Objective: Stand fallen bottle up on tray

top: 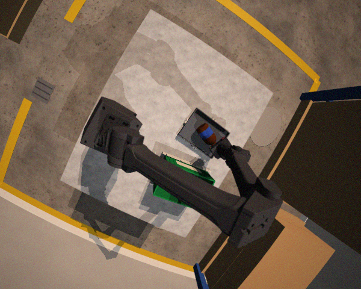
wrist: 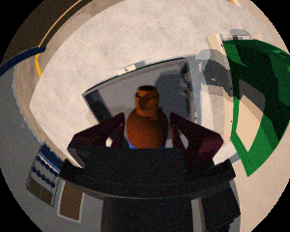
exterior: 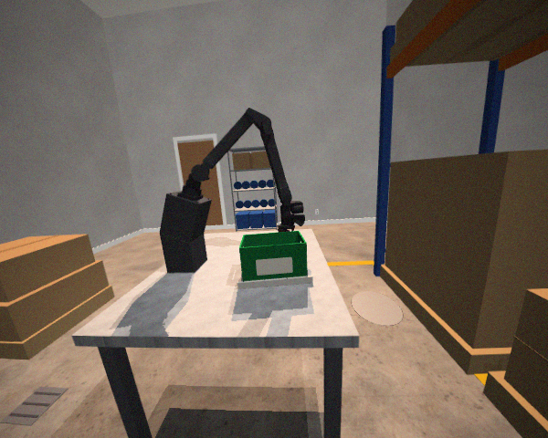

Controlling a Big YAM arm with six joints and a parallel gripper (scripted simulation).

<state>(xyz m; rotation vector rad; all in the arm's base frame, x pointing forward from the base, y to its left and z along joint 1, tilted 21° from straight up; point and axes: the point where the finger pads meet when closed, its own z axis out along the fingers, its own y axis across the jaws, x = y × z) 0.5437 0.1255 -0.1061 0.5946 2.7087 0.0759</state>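
The brown bottle is 40 mm behind my hand, 20 mm to the left of it and 40 mm below it. From my hand the other things lie so: green crate (80 mm behind, 270 mm to the right); then grey tray (70 mm behind, 30 mm to the left, 70 mm below).
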